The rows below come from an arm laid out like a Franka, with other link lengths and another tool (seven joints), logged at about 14 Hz.
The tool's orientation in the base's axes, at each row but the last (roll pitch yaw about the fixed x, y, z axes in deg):
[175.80, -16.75, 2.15]
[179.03, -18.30, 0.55]
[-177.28, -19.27, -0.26]
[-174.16, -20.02, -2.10]
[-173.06, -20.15, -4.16]
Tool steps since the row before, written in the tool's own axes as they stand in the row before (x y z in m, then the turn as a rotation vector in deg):
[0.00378, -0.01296, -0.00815, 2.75, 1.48, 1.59]
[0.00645, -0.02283, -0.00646, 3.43, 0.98, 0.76]
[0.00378, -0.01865, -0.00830, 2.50, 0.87, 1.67]
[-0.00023, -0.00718, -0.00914, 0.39, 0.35, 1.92]
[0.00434, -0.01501, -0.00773, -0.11, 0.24, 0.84]
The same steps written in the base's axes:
[0.00104, 0.01357, 0.00796, 3.12, -1.48, -0.62]
[0.00400, 0.02298, 0.00779, 3.50, -0.96, 0.37]
[0.00062, 0.01823, 0.00991, 2.92, -0.80, -0.79]
[-0.00335, 0.00634, 0.00915, 1.03, -0.19, -1.69]
[0.00182, 0.01387, 0.01040, 0.18, -0.15, -0.85]

